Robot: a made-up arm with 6 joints.
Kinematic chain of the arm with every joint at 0, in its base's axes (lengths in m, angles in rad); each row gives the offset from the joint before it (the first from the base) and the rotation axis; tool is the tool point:
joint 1: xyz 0 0 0.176 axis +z
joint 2: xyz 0 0.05 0 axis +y
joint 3: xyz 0 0 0.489 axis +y
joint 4: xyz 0 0 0.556 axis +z
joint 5: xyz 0 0 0 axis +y
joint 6: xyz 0 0 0.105 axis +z
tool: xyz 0 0 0
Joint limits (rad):
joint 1: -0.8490..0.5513
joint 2: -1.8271..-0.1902
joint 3: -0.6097..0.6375
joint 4: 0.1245..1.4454
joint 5: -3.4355..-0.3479
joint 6: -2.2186..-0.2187
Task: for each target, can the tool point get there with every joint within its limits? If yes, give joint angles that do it. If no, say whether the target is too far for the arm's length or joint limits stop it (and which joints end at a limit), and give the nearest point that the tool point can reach.
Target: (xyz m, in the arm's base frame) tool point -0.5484 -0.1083 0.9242
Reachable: yes | joints 0.1860 -0.4275 -0.4090 1.3270 -2.5716 -1.7854
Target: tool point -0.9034 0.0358 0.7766
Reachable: yes | joints -0.0181 -0.6975 -0.3959 0.4086 -0.8202 -2.0414
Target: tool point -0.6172 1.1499 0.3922
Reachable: no: too far | nearest point -0.7114 0.8771 0.3680 | short by 0.290 m
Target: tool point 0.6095 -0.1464 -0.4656
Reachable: no: joint limits stop it (at a limit: joint 1, joint 2, joint 3) | nearest point -0.6330 -0.3749 -0.3787 | short by 1.266 m
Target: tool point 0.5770 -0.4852 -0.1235
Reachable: no: joint limits stop it (at a limit: joint 1, joint 2, joint 3) | nearest point -0.6330 -0.4010 -0.3521 | short by 1.234 m
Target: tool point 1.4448 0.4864 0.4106
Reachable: no: too far | nearest point 0.1363 0.0459 1.0548 | short by 1.524 m
